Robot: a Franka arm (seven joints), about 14 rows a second.
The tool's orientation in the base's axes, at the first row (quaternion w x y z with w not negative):
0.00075, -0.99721, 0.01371, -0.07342
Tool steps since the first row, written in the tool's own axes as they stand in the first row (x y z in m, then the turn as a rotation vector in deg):
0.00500, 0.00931, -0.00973, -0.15, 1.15, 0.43
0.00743, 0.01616, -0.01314, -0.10, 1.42, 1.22
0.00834, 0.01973, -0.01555, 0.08, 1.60, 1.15
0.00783, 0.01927, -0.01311, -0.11, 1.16, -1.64
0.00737, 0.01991, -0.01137, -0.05, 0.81, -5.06
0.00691, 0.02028, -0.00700, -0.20, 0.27, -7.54
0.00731, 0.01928, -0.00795, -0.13, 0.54, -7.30
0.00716, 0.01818, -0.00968, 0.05, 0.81, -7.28
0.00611, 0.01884, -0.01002, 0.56, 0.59, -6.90
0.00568, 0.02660, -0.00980, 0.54, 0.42, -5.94
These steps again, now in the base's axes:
0.00327, -0.00944, 0.01032, -0.12, -1.15, -0.45
0.00498, -0.01635, 0.01403, 0.04, -1.42, -1.23
0.00543, -0.01994, 0.01653, 0.20, -1.60, -1.13
0.00530, -0.01947, 0.01405, -0.38, -1.16, 1.60
0.00508, -0.02010, 0.01226, -0.81, -0.81, 5.00
0.00526, -0.02046, 0.00787, -1.31, -0.26, 7.43
0.00554, -0.01947, 0.00887, -1.21, -0.53, 7.20
0.00517, -0.01836, 0.01056, -1.04, -0.81, 7.21
0.00406, -0.01900, 0.01074, -0.47, -0.60, 6.91
0.00346, -0.02674, 0.01043, -0.35, -0.43, 5.95

